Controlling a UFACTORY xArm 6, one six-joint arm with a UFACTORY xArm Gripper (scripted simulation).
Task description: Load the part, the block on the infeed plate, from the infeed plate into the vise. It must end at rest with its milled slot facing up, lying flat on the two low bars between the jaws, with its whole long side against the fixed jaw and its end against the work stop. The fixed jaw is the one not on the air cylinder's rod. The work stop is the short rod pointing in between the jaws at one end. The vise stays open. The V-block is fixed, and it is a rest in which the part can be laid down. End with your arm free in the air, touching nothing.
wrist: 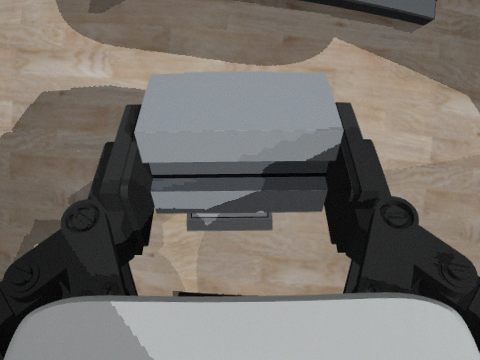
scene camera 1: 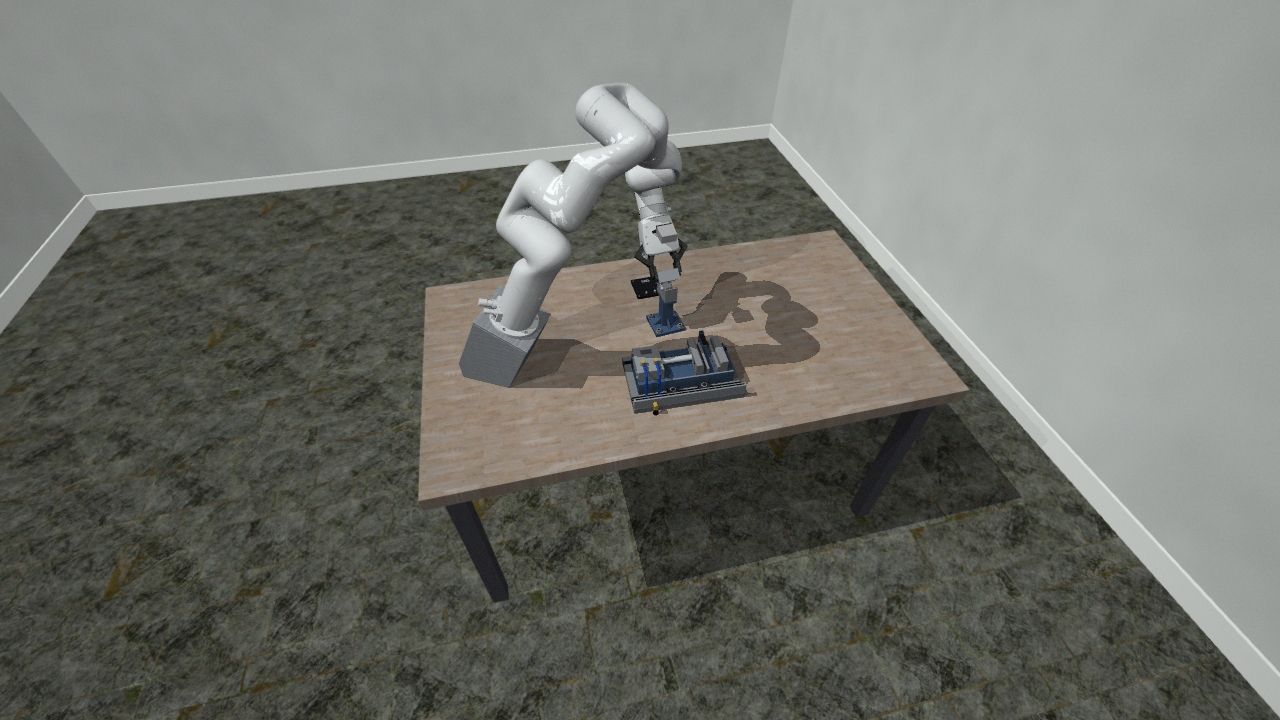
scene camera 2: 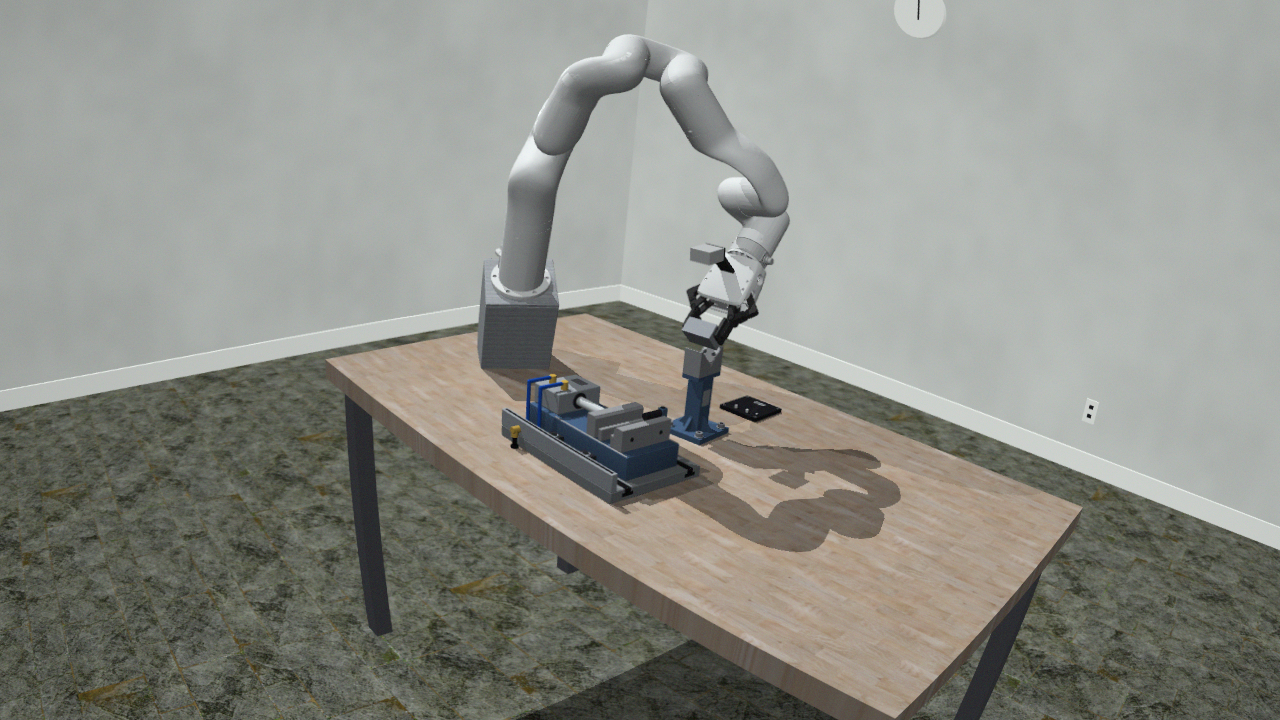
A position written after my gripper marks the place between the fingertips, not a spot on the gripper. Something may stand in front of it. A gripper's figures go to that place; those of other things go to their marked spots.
My gripper (scene camera 2: 701, 336) is 154 cm from the lens. A grey block (scene camera 2: 697, 331) is 152 cm from the lens. A black infeed plate (scene camera 2: 768, 410) is 173 cm from the lens. The marked spots on the black infeed plate and the grey block are 28 cm apart.
